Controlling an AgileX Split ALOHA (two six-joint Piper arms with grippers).
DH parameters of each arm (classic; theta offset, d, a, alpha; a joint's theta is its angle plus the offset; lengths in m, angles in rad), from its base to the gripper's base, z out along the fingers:
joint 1: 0 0.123 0 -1.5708
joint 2: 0.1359 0 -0.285 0
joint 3: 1.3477 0 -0.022 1.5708
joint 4: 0 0.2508 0 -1.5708
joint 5: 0 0 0.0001 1.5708
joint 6: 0 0.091 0 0
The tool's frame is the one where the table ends.
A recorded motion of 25 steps. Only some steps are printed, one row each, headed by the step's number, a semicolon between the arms.
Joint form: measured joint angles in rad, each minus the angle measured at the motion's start. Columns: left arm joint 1, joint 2, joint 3, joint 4, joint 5, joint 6; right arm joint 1, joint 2, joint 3, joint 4, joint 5, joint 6.
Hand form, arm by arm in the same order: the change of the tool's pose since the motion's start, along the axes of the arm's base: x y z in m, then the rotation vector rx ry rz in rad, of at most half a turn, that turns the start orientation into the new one. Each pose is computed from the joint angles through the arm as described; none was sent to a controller.
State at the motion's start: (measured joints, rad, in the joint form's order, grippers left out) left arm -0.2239 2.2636 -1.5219 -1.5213 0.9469 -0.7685; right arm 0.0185 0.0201 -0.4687 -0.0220 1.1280 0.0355
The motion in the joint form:
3: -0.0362 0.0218 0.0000 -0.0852 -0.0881 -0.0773; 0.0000 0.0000 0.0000 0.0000 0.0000 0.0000
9: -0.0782 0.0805 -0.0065 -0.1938 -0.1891 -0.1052; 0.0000 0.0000 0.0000 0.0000 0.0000 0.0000
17: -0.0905 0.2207 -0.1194 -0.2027 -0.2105 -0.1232; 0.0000 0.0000 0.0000 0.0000 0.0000 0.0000
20: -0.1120 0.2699 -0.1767 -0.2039 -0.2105 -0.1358; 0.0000 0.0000 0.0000 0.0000 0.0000 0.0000
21: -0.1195 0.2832 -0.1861 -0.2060 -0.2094 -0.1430; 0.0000 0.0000 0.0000 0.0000 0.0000 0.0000
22: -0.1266 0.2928 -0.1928 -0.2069 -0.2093 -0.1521; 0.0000 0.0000 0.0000 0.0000 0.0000 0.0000
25: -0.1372 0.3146 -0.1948 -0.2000 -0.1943 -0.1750; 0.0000 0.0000 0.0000 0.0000 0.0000 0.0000
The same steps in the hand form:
3: 0.0035 -0.0132 -0.0093 -0.0289 0.0914 0.1156; 0.0000 0.0000 0.0000 0.0000 0.0000 0.0000
9: 0.0073 -0.0279 -0.0349 -0.0390 0.1777 0.2325; 0.0000 0.0000 0.0000 0.0000 0.0000 0.0000
17: 0.0226 -0.0376 -0.0756 -0.0259 0.2177 0.2511; 0.0000 0.0000 0.0000 0.0000 0.0000 0.0000
20: 0.0257 -0.0501 -0.0858 -0.0318 0.2218 0.2351; 0.0000 0.0000 0.0000 0.0000 0.0000 0.0000
21: 0.0249 -0.0539 -0.0901 -0.0336 0.2324 0.2312; 0.0000 0.0000 0.0000 0.0000 0.0000 0.0000
22: 0.0239 -0.0574 -0.0932 -0.0350 0.2433 0.2284; 0.0000 0.0000 0.0000 0.0000 0.0000 0.0000
25: 0.0191 -0.0624 -0.1034 -0.0351 0.2815 0.2124; 0.0000 0.0000 0.0000 0.0000 0.0000 0.0000

